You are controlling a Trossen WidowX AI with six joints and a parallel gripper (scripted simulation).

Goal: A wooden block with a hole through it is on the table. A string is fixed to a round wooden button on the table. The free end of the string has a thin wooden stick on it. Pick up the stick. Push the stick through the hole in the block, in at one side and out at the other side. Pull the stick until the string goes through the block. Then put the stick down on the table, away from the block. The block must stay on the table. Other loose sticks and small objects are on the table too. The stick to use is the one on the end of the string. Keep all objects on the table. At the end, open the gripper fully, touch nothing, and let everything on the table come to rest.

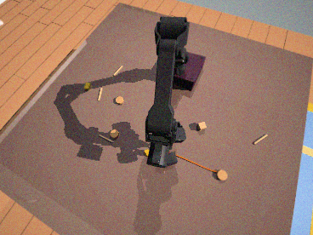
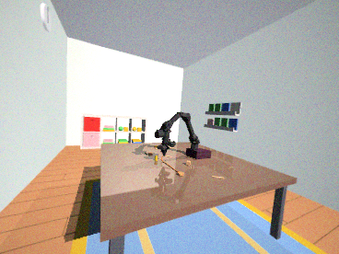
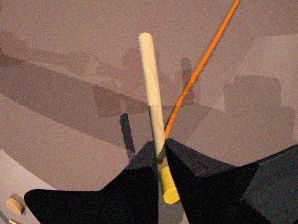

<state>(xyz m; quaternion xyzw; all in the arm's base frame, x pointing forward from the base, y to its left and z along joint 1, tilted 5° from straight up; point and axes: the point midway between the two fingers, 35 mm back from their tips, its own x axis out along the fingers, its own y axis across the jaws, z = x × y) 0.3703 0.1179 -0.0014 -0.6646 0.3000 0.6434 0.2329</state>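
The small wooden block lies 170 mm behind my gripper tip, 110 mm to the left of it and 30 mm below it. Also, from my gripper tip: yellow cylinder (60 mm ahead, 40 mm to the right, 30 mm below); thin wooden stick (10 mm to the left, 10 mm behind); yellow cube (510 mm to the right, 90 mm behind, 40 mm below).
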